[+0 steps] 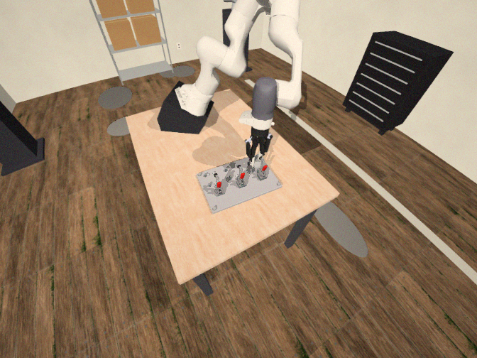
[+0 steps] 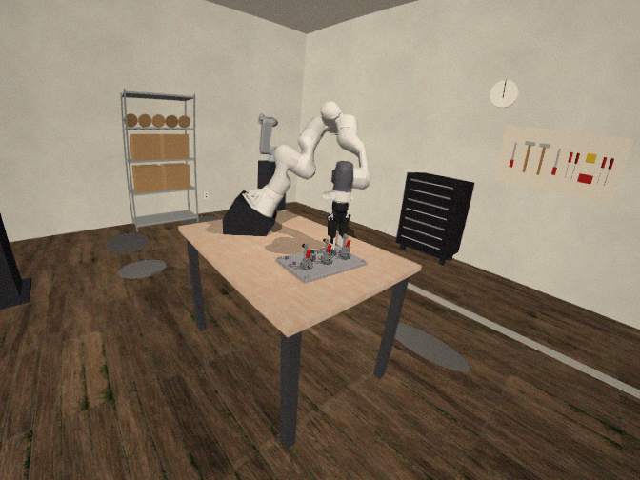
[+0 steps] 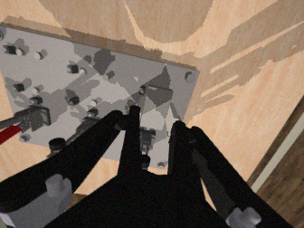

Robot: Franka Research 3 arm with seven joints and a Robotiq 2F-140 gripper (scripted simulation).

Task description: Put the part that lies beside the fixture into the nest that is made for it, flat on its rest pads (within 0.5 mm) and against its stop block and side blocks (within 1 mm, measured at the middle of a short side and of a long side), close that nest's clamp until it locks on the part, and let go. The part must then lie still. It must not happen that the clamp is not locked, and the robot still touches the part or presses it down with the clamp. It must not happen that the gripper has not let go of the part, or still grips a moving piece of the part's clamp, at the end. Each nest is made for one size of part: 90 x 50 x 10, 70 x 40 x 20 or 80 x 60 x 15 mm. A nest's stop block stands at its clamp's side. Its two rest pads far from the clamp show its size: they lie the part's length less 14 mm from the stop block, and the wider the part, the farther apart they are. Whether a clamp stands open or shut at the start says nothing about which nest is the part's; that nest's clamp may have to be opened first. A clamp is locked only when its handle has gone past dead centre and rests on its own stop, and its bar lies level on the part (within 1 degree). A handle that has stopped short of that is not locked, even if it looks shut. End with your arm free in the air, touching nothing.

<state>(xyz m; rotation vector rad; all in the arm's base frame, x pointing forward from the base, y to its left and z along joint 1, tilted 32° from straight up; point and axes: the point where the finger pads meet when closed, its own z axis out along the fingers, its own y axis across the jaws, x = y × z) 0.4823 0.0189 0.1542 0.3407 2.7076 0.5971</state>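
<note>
The grey block lies 30 mm below my hand. From my hand the other things lie so: plate 120 mm to the right, 60 mm below, 20 mm ahead.
</note>
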